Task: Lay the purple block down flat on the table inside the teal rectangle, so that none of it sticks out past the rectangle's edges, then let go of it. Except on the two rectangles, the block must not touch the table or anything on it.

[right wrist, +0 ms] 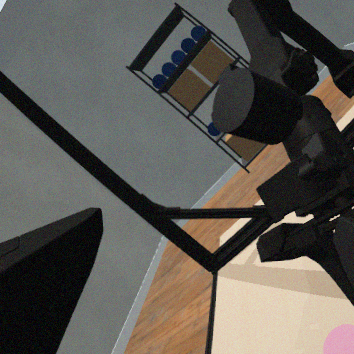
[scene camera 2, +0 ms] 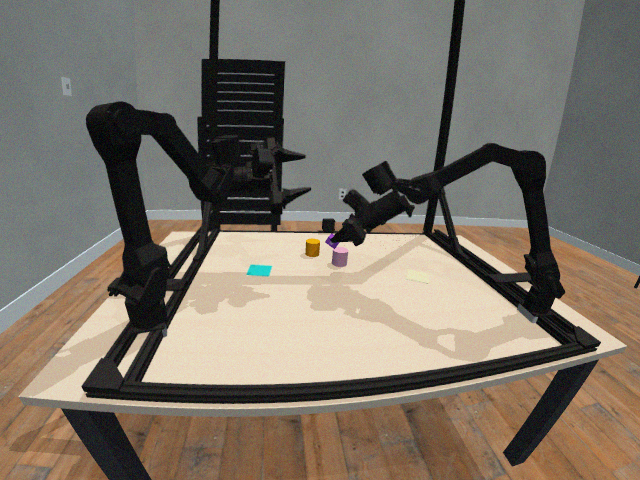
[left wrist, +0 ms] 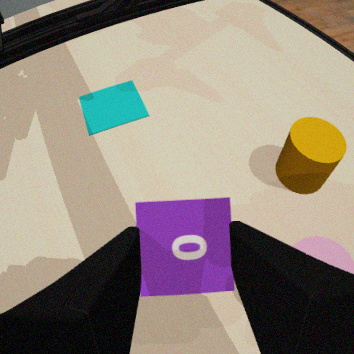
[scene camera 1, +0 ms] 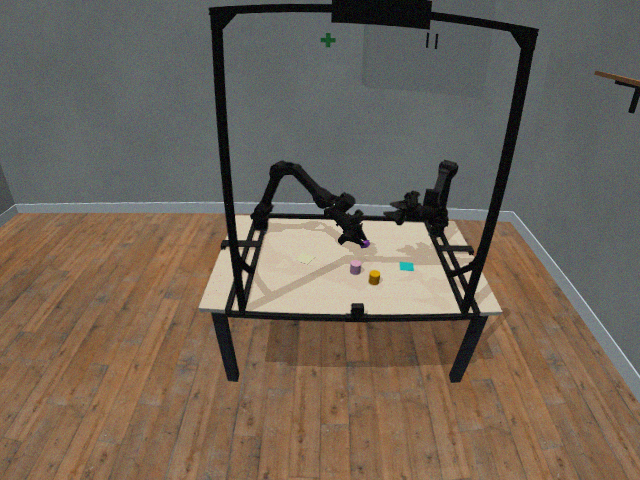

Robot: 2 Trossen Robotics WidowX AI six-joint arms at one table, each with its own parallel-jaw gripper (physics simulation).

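Places are measured from the left arm's base along level axes (x back, y left, z down), in centimetres.
Where they show: left gripper, fingertip midpoint: [scene camera 2: 332, 239] [left wrist: 183, 235] [scene camera 1: 365, 243]; right gripper, fingertip midpoint: [right wrist: 222, 225] [scene camera 2: 308, 172] [scene camera 1: 386, 208]; left arm's base, origin of the base link: [scene camera 2: 536, 309] [scene camera 1: 260, 227]; right arm's base, origin of the base link: [scene camera 2: 148, 321] [scene camera 1: 436, 233].
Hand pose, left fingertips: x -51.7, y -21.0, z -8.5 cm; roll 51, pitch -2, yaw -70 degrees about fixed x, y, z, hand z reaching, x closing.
Each offset is from my left fingertips to the top centre of the thing. "spot": to the spot under its first point. Level surfaces: height alone.
The purple block {dx +0.1, dy +0.1, dz -1.1 cm} [scene camera 1: 365, 243] [scene camera 2: 330, 241] [left wrist: 160, 265], marked with a white ring-shaped sign, is held between the fingers of my left gripper [scene camera 1: 355, 242] [scene camera 2: 336, 239] [left wrist: 183, 235], above the table. The gripper slants and the block looks tilted in scene camera 2. The teal rectangle {spot: dx -19.6, dy -0.5, dz +10.3 cm} [scene camera 1: 406, 266] [scene camera 2: 259, 270] [left wrist: 114, 107] lies on the table, apart from the block, to its right in scene camera 1 and up and left of it in the left wrist view. My right gripper [scene camera 1: 393, 209] [scene camera 2: 307, 173] is open and empty, high above the table.
A pink cylinder {dx +3.4, dy -6.9, dz +5.9 cm} [scene camera 1: 355, 267] [scene camera 2: 339, 257] [left wrist: 326, 254] [right wrist: 342, 341] and an orange cylinder {dx -4.7, dy -13.1, dz +6.0 cm} [scene camera 1: 374, 277] [scene camera 2: 312, 248] [left wrist: 317, 140] stand near the block. A pale yellow rectangle {spot: dx +25.5, dy +0.0, dz +10.3 cm} [scene camera 1: 306, 258] [scene camera 2: 417, 276] lies on the table {dz +10.4 cm} [scene camera 1: 320, 297] [scene camera 2: 248, 346]. A black frame surrounds the work area.
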